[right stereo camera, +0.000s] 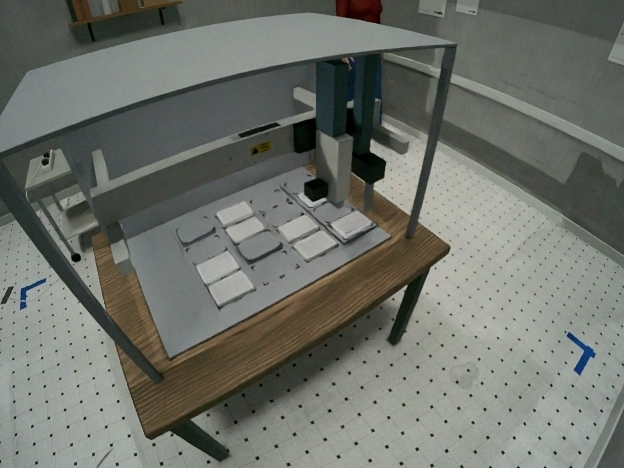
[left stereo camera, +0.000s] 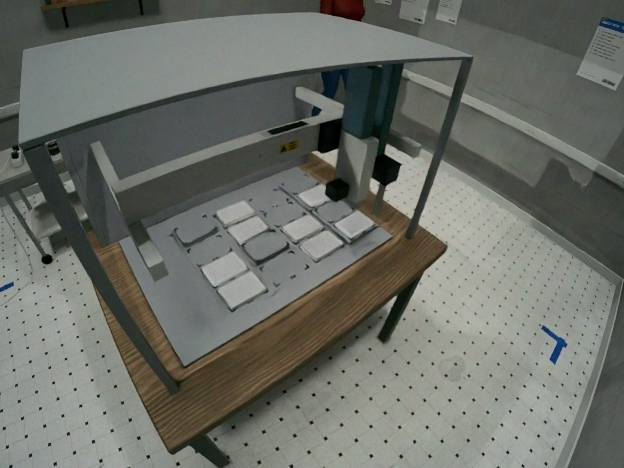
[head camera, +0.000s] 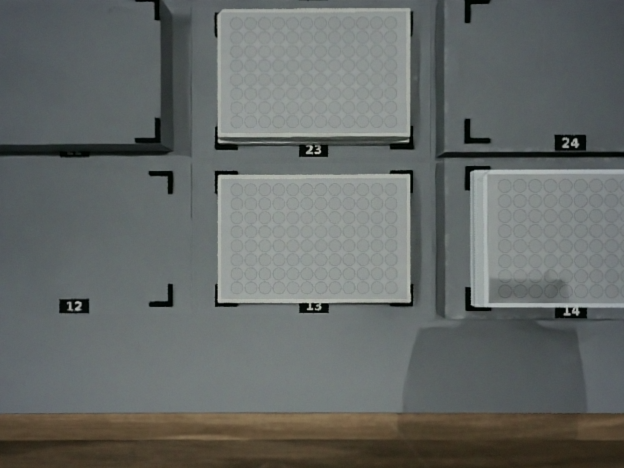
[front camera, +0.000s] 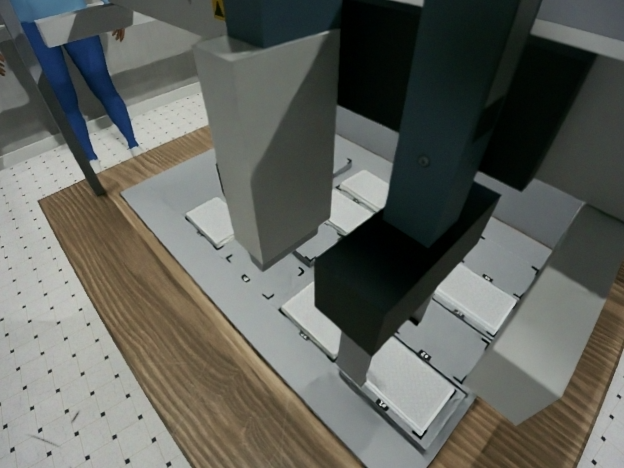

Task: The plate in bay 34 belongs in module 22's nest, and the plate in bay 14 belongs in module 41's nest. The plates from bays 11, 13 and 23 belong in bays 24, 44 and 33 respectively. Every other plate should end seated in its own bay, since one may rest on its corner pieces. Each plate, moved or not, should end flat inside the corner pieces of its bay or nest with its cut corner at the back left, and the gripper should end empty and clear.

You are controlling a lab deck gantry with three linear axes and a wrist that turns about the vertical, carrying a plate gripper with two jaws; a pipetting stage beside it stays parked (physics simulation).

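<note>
My gripper is open and empty, above the front right. In the head view, the bay 13 plate and bay 23 plate lie inside their corner pieces; the bay 14 plate sits on its raised block. The bay 34 plate lies behind vacant bay 24. The bay 11 plate and bay 21 plate are at left. Plates in bays 32 and 42 are too small to judge seating. Module 22's nest and module 41's nest are vacant.
The pale pipetting stage stands left of the gripper and hides part of the deck. A grey post rises at the right table corner. Bay 12 holds no plate.
</note>
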